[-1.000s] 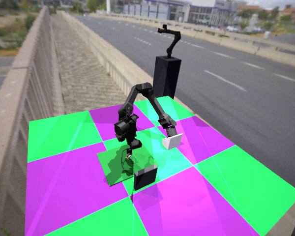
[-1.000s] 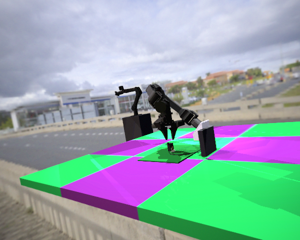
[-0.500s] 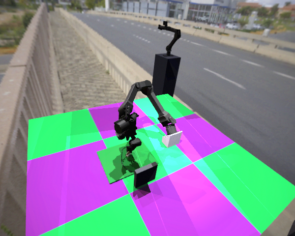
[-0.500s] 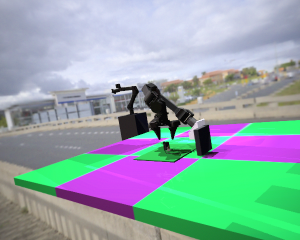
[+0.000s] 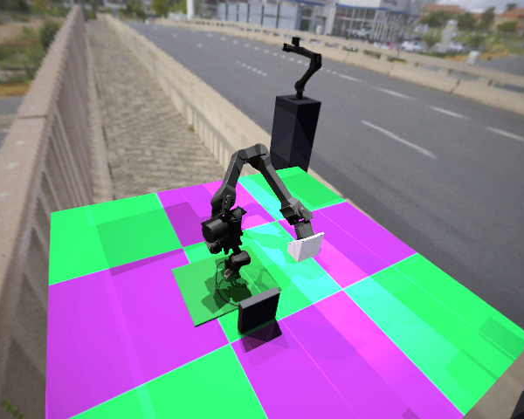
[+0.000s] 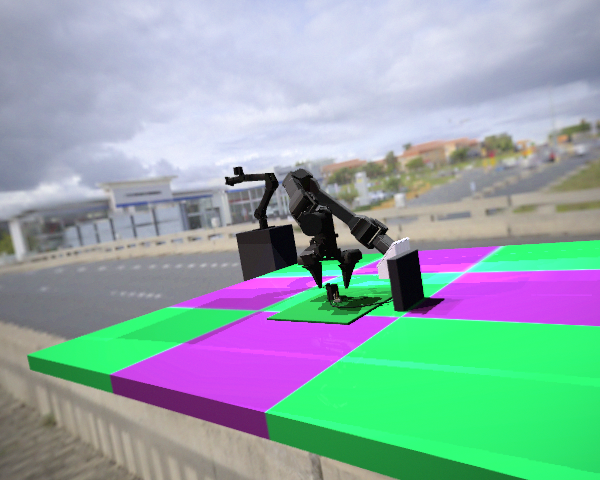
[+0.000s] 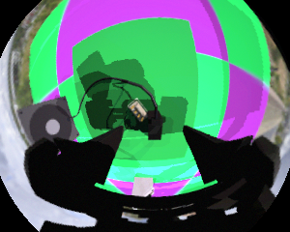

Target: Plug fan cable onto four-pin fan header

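The dark plug is 10 mm below my gripper tip. The rest, counted from my gripper tip: dark green board (40 mm ahead, 30 mm to the left, 50 mm below); dark fan (50 mm ahead, 220 mm to the left, 30 mm above).
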